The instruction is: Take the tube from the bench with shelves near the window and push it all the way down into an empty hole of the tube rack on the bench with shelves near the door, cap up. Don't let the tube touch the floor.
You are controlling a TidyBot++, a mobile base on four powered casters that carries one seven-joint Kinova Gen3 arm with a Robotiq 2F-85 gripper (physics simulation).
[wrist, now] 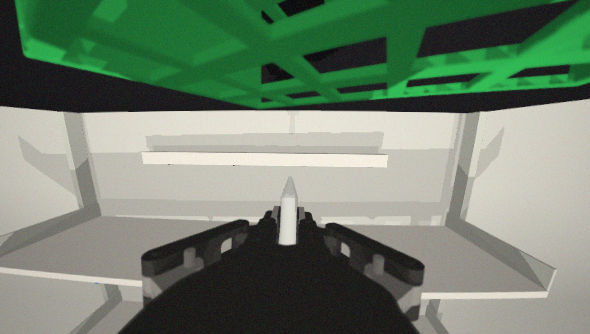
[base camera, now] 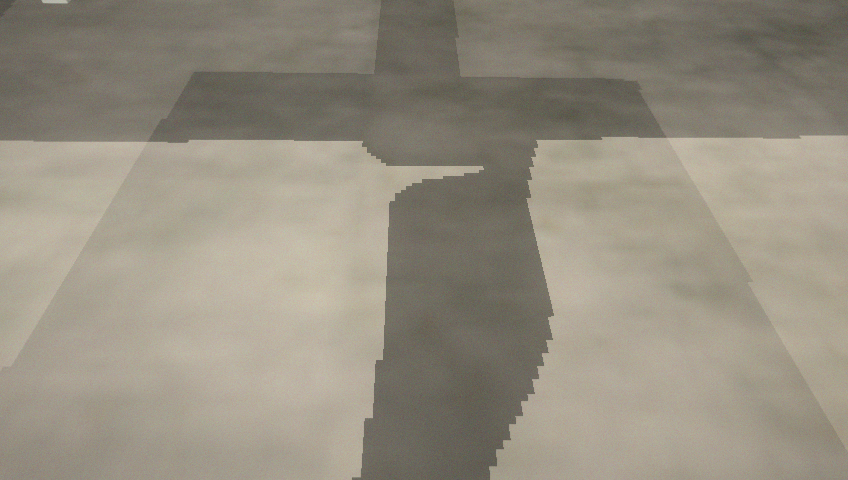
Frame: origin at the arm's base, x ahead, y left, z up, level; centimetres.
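Seen in the pictures: gripper, fingertip midpoint: [wrist: 288, 215].
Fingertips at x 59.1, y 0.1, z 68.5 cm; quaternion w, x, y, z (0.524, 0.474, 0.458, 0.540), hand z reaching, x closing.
Note:
A point is followed by its place in that frame.
My gripper [wrist: 288, 215] @(x 59.1, y 0.1, z 68.5 cm) is shut on the white tube [wrist: 287, 227] @(x 57.5, y 0.0, z 68.9 cm) in the wrist view. The tube's narrow conical tip points away from the camera, up in the picture; its cap cannot be made out. The green tube rack [wrist: 280, 45] fills the top of the wrist view, with square openings and crossing bars, on a black surface [wrist: 45, 82] @(x 72.1, y -41.6, z 51.8 cm). The tube's tip shows below the rack's edge in the picture and apart from it. Neither the gripper nor the tube shows in the base camera view.
In the wrist view, a grey shelf [wrist: 95, 245] @(x 89.7, y -63.4, z 95.6 cm) with a pale front edge spans behind the gripper, between side posts [wrist: 77, 150] @(x 106.8, y -85.1, z 66.4 cm). A white bar [wrist: 265, 159] @(x 102.7, y -9.6, z 69.0 cm) runs across the pale back panel. The base camera shows floor [base camera: 238, 267] @(x 39.4, y 15.6, z -39.6 cm) with dark shadows and a small pale object [base camera: 55, 1] @(x 94.9, y 59.3, z -39.3 cm) at top left.

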